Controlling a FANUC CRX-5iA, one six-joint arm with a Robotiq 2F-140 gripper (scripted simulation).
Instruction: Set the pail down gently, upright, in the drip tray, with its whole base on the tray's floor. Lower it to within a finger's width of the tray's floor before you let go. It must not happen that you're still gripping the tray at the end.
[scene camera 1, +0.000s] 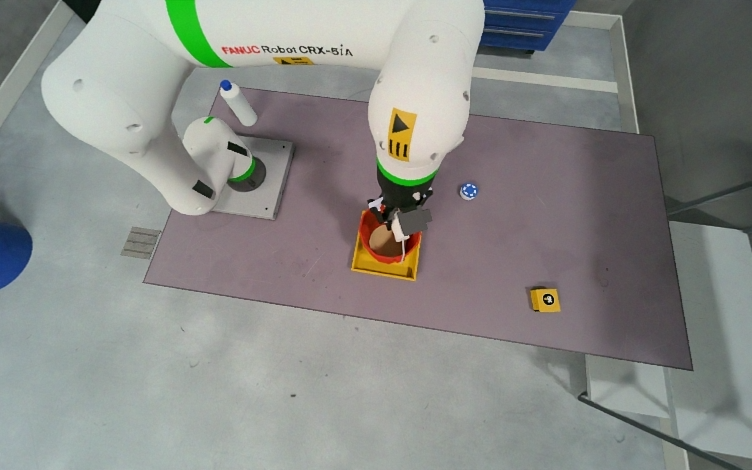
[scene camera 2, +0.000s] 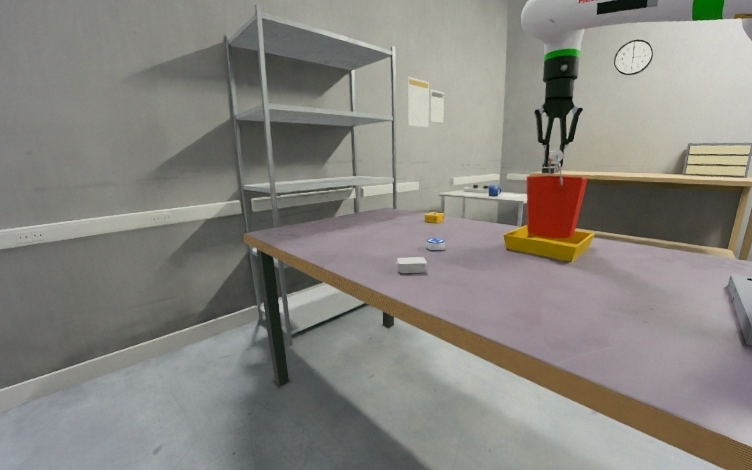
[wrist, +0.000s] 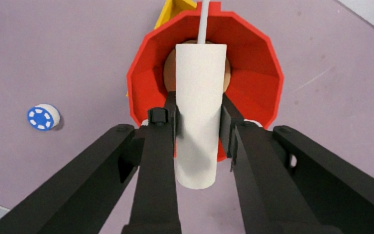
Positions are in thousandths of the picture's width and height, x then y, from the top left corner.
Scene:
gripper: scene camera 1 526, 476; scene camera 2 735, 354; wrist 523, 451
white bottle: scene camera 1 309, 201; not seen in scene camera 2 (out of frame); not seen in the wrist view (out of frame)

